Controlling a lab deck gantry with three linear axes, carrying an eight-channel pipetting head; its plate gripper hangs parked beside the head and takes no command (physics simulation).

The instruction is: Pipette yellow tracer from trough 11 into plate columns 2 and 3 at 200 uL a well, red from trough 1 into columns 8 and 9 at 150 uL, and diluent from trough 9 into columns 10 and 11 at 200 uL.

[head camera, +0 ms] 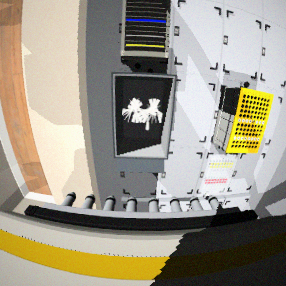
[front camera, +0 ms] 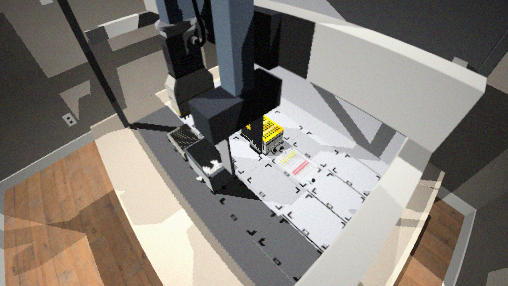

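Labels:
What I see here is a wall (front camera: 468, 37), and it stands 0.62 m from the lens.

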